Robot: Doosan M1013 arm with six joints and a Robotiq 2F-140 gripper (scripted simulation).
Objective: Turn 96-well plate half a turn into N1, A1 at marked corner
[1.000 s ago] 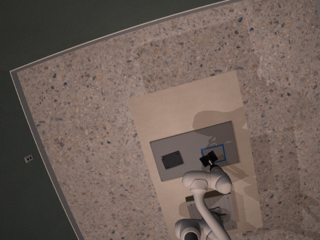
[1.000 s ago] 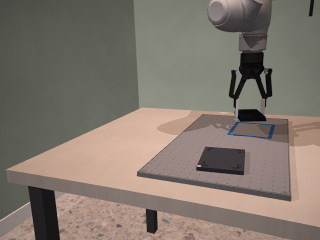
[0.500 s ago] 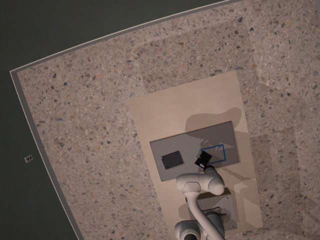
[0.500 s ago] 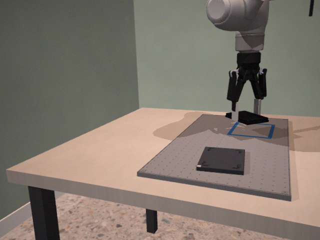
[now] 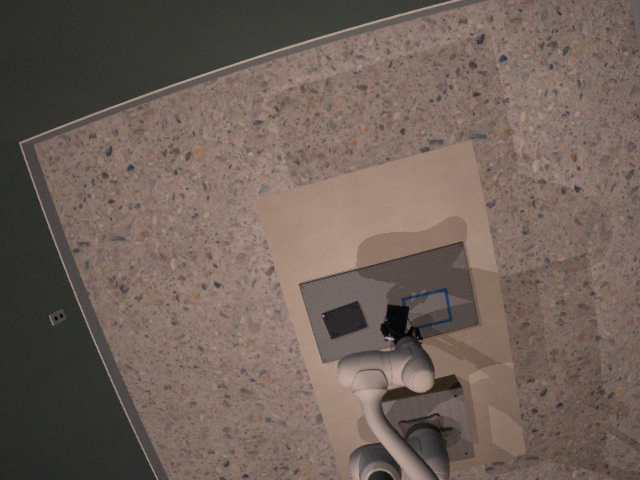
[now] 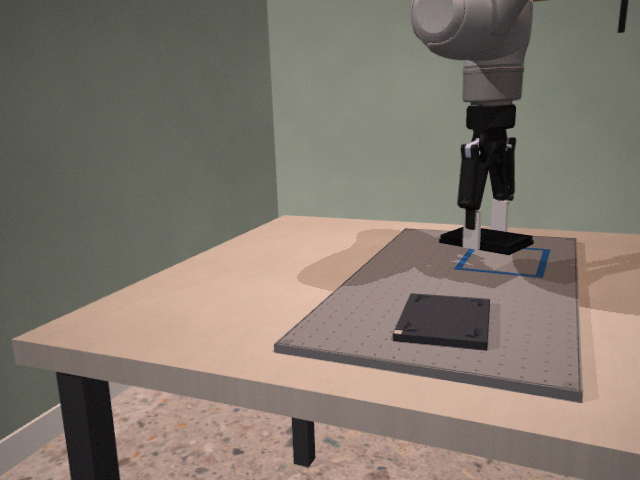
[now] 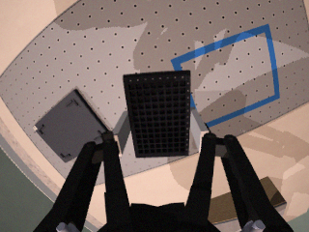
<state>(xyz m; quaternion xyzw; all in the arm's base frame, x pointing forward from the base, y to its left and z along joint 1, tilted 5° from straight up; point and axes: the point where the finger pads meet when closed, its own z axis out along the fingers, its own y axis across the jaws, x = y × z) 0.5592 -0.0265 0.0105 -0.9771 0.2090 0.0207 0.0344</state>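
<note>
Now: hand 4 cm short of the plate nest N1, 21 cm to the right of it and 9 cm above it. From my hand the other things lie so: small white A1 mark: 9 cm ahead, 28 cm to the left, 8 cm below; black 96-well plate: 2 cm below.
</note>
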